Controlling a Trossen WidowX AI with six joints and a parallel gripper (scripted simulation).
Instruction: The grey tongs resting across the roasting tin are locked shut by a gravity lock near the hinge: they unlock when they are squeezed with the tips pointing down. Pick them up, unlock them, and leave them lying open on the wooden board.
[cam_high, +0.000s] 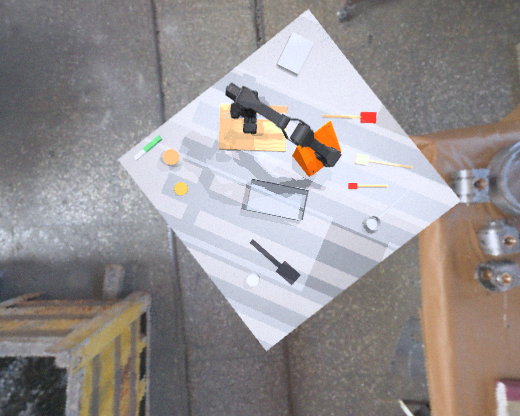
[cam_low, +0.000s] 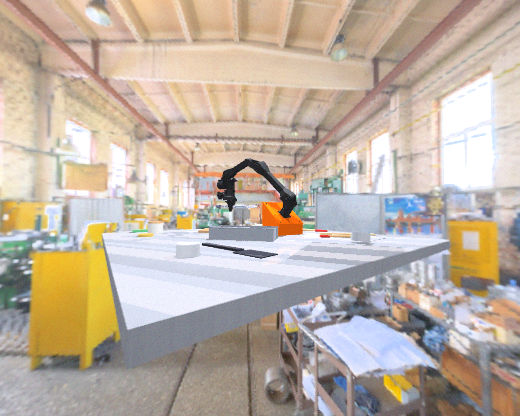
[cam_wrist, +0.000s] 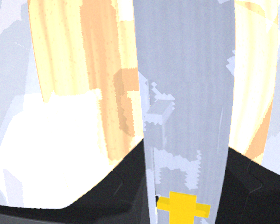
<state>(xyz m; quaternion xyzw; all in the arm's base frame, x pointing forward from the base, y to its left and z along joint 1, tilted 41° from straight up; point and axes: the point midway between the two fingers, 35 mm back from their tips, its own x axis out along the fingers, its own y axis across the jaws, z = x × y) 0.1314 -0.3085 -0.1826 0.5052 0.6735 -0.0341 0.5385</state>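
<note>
Right now the wooden board is 120 mm below my gripper tip. Also, from my gripper tip: white plate (430 mm behind, 120 mm to the right, 120 mm below); yellow lock piece (40 mm above); roasting tin (180 mm ahead, 370 mm to the left, 100 mm below).
</note>
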